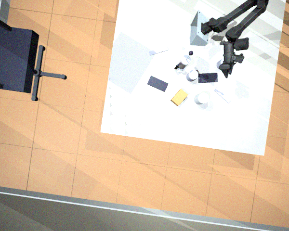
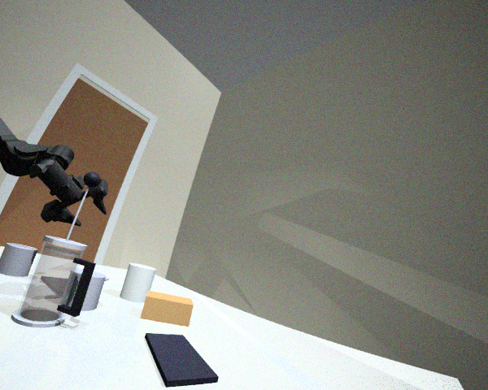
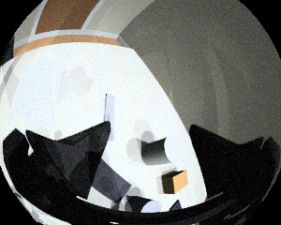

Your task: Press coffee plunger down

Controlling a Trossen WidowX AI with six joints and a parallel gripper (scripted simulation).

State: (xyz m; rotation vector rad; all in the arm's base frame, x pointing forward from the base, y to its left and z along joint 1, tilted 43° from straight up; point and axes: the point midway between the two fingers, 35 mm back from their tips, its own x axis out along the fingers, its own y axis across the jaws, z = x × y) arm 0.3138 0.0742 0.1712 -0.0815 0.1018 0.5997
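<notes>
Now: the glass coffee press 9 cm behind my gripper tip, 29 cm to the right of it and 7 cm below it.
</notes>
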